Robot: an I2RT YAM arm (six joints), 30 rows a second.
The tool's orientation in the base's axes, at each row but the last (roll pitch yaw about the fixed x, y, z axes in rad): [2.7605 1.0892 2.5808]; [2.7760 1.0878 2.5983]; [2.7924 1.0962 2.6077]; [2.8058 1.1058 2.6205]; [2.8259 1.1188 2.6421]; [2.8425 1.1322 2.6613]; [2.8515 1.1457 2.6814]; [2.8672 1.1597 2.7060]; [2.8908 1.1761 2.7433]
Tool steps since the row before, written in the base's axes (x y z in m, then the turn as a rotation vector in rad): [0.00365 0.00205 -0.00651 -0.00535 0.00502 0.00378]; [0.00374 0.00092 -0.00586 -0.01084 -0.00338 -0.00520]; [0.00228 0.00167 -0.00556 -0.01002 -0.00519 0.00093]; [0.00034 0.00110 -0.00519 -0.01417 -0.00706 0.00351]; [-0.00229 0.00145 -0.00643 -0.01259 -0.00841 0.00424]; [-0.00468 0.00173 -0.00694 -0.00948 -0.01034 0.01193]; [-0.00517 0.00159 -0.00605 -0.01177 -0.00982 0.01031]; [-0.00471 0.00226 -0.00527 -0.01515 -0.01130 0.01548]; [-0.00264 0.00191 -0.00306 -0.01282 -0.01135 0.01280]
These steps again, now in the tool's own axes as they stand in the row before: [0.00484 0.00163 0.00581 -0.00001 0.00433 -0.00703]; [0.00392 0.00071 0.00577 0.00810 -0.00641 -0.00701]; [0.00444 0.00123 0.00421 0.00191 -0.00702 -0.00867]; [0.00475 0.00037 0.00235 0.00080 -0.00934 -0.01323]; [0.00697 0.00005 0.00041 -0.00075 -0.01021 -0.01193]; [0.00839 -0.00015 -0.00165 -0.00926 -0.01049 -0.01197]; [0.00771 -0.00016 -0.00252 -0.00684 -0.01061 -0.01348]; [0.00692 0.00079 -0.00257 -0.01061 -0.01211 -0.01838]; [0.00405 0.00115 -0.00152 -0.00896 -0.01203 -0.01523]
